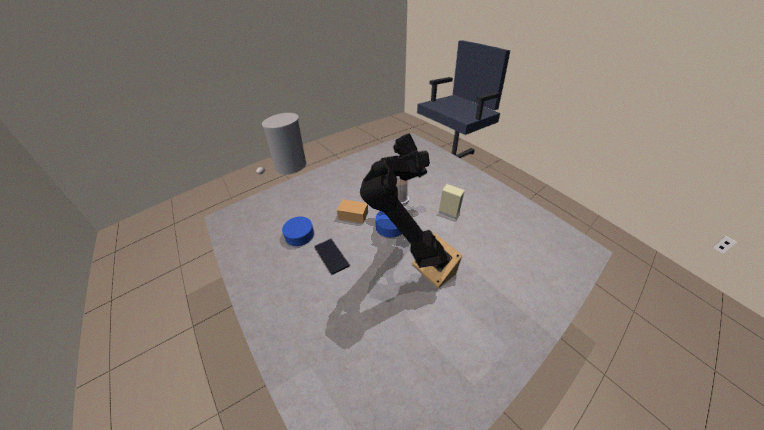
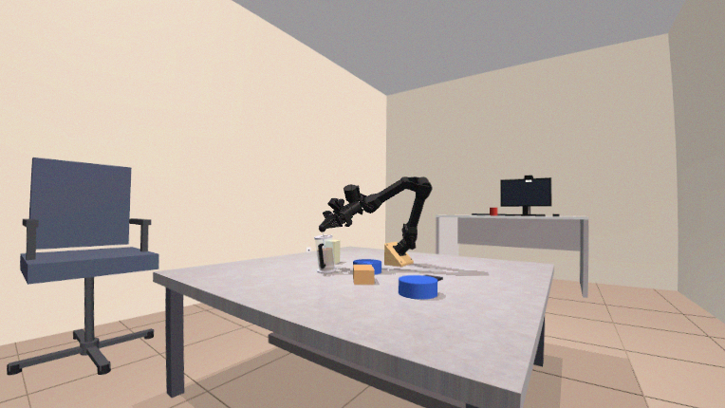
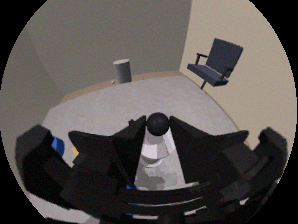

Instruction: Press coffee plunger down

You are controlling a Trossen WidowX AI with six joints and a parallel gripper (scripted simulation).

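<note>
My gripper tip is now 9 cm above the glass coffee press and 2 cm to the right of it. Round my gripper tip: orange block (23 cm to the left, 16 cm below, 1 cm ahead); then black slab (41 cm to the left, 18 cm below, 13 cm behind).
</note>
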